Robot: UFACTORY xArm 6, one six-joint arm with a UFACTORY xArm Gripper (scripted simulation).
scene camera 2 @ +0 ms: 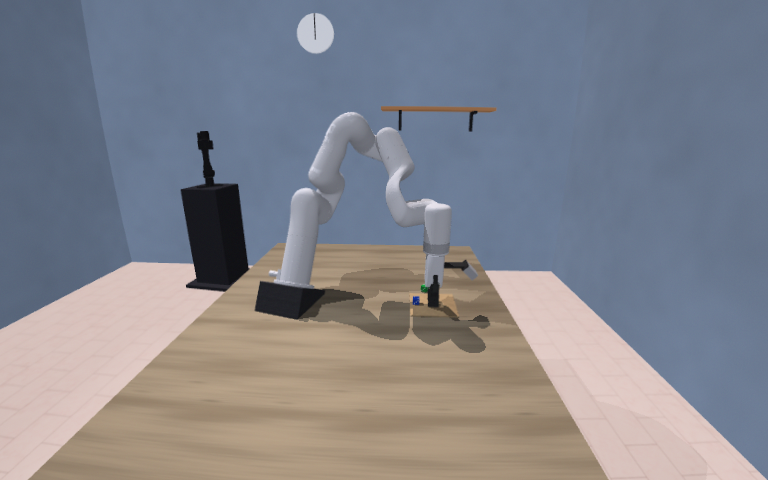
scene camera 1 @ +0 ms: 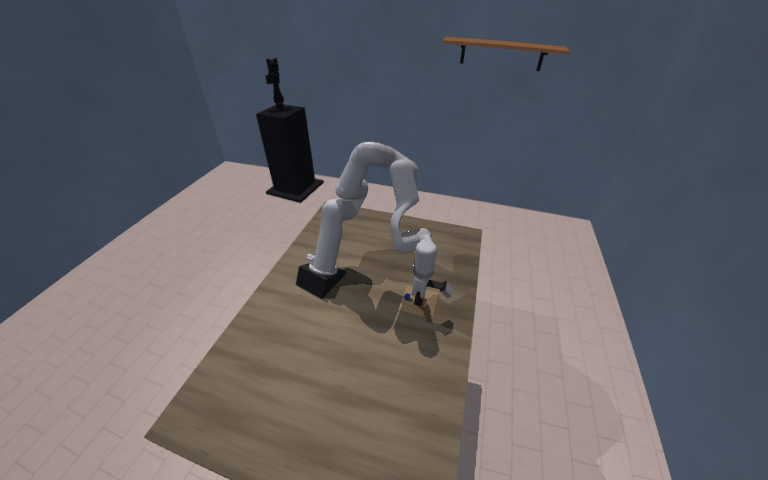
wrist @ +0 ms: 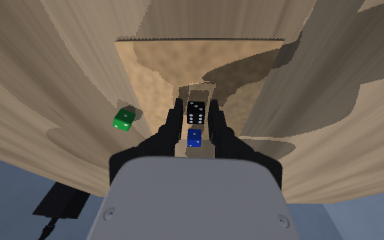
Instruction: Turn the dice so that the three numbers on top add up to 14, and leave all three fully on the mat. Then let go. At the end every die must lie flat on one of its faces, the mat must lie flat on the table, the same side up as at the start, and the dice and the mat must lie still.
tan mat: scene camera 2 447,308; scene camera 1; wrist
same spot on tan mat: (scene camera 1: pixel 427 310) = (wrist: pixel 232 74)
